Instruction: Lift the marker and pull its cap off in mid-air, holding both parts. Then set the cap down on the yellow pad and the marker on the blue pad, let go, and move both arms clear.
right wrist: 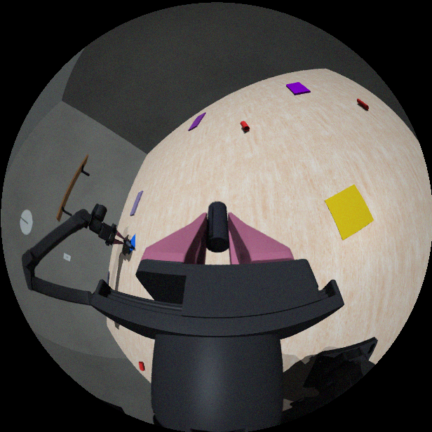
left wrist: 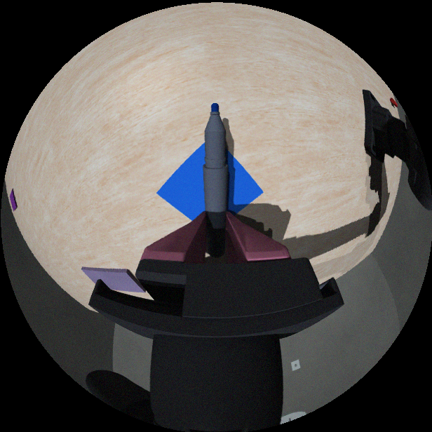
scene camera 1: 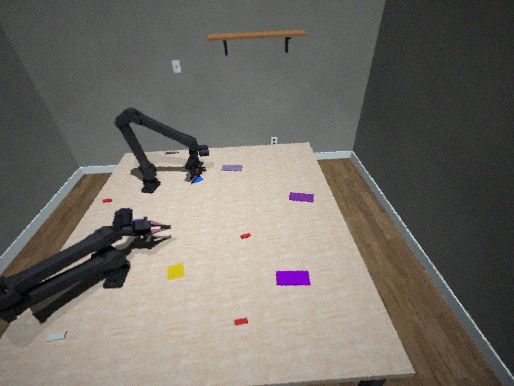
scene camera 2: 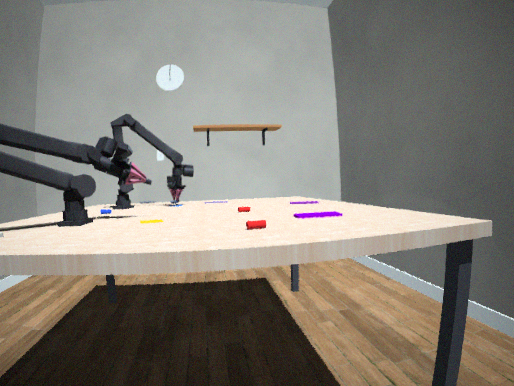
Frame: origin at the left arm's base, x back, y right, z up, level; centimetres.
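Seen in the pictures: left gripper, between the fingertips: point(scene camera 1: 196, 175) point(scene camera 2: 175, 201); right gripper, between the fingertips: point(scene camera 1: 165, 227) point(scene camera 2: 145, 179); left arm's base, origin of its link: point(scene camera 1: 151, 187) point(scene camera 2: 123, 208); right arm's base, origin of its link: point(scene camera 1: 117, 276) point(scene camera 2: 76, 224).
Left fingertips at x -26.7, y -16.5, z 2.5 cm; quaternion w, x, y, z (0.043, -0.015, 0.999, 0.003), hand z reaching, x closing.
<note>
Pixels of each thing's middle, then the offset from my left fingertips to it.
- blue pad, middle of its body: point(scene camera 1: 196, 179) dx -0.3, dy +1.3, dz -2.5 cm
- yellow pad, middle of its body: point(scene camera 2: 151, 221) point(scene camera 1: 175, 271) dx -21.1, dy +75.6, dz -2.5 cm
- pale purple slab, middle of its body: point(scene camera 1: 231, 167) dx -21.3, dy -16.5, dz -2.1 cm
- blue cylinder, middle of its body: point(scene camera 2: 105, 211) dx +16.6, dy +48.7, dz -1.4 cm
- whitish piece, middle of its body: point(scene camera 1: 56, 337) dx +10.8, dy +112.9, dz -1.9 cm
My left gripper point(scene camera 1: 196, 176) point(scene camera 2: 175, 201) point(left wrist: 215, 217) is shut on the grey marker point(left wrist: 216, 187), which has a blue tip and a black rear end between the fingers. The marker is low over the blue pad point(scene camera 1: 199, 180) point(left wrist: 180, 191) point(right wrist: 133, 242); whether it touches is unclear. My right gripper point(scene camera 1: 169, 227) point(scene camera 2: 148, 181) point(right wrist: 217, 218) is shut on the black cap point(right wrist: 217, 232). It holds the cap above the table, apart from the marker. The yellow pad point(scene camera 1: 175, 271) point(scene camera 2: 151, 221) point(right wrist: 349, 212) lies nearer the camera in scene camera 1, with nothing on it.
Red pieces point(scene camera 1: 245, 235) point(scene camera 1: 241, 321) point(scene camera 1: 107, 200) and purple slabs point(scene camera 1: 301, 197) point(scene camera 1: 293, 278) lie about the table. A pale purple slab point(scene camera 1: 232, 168) lies near the blue pad. A blue cylinder point(scene camera 2: 105, 211) lies behind the right arm. A whitish piece point(scene camera 1: 56, 336) lies front left.
</note>
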